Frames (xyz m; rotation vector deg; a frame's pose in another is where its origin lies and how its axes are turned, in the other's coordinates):
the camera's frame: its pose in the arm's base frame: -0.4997 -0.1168 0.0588 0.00 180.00 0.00
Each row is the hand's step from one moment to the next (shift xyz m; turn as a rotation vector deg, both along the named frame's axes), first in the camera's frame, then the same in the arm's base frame.
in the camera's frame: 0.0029 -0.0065 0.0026 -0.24 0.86 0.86
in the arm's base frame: -0.0029 -0.0065 -0.0026 0.24 0.86 -0.86
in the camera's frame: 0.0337 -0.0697 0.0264 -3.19 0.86 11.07
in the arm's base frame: -0.0337 -0.0697 -0.0264 3.19 0.86 -11.07
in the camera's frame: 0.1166 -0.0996 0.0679 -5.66 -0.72 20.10
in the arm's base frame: -0.1166 -0.0996 -0.0679 5.66 -0.72 -20.10
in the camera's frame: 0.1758 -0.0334 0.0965 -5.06 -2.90 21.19
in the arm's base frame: -0.1758 -0.0334 -0.0965 5.06 -2.90 -21.19
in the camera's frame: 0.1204 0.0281 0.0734 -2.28 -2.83 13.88
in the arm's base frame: -0.1204 0.0281 -0.0734 2.28 -2.83 -13.88
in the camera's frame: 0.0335 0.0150 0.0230 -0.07 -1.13 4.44
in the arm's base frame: -0.0335 0.0150 -0.0230 0.07 -1.13 -4.44
